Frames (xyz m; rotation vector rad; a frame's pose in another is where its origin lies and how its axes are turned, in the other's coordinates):
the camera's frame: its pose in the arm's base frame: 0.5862 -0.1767 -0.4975 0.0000 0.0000 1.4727
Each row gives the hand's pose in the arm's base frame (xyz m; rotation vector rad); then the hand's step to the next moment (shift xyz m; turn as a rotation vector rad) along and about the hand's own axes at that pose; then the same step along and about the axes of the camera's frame.
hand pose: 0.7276 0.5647 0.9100 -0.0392 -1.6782 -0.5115
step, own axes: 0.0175 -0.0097 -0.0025 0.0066 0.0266 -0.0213
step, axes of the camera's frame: -0.0145 0.0025 0.0138 0.0173 -0.0254 0.0162
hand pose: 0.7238 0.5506 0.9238 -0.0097 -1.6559 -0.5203
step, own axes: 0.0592 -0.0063 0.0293 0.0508 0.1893 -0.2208
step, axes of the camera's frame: -0.0166 0.0377 0.0520 0.1048 -0.2471 0.1230
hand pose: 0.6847 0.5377 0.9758 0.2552 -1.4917 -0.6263
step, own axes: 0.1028 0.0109 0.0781 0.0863 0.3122 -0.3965
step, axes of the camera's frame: -0.0365 0.0744 0.0996 0.1676 -0.4395 0.2022
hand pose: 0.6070 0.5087 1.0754 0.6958 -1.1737 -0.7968
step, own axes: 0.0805 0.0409 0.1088 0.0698 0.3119 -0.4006
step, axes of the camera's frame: -0.0594 0.0776 0.1021 0.1814 -0.4390 0.1924
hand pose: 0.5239 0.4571 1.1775 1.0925 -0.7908 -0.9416
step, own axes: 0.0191 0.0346 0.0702 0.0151 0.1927 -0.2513
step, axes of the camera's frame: -0.0416 0.0429 0.0540 0.1382 -0.2608 0.1158
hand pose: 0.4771 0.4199 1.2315 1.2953 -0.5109 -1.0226
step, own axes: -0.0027 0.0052 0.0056 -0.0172 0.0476 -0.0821
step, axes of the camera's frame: -0.0014 0.0040 0.0069 0.0629 -0.0674 0.0282
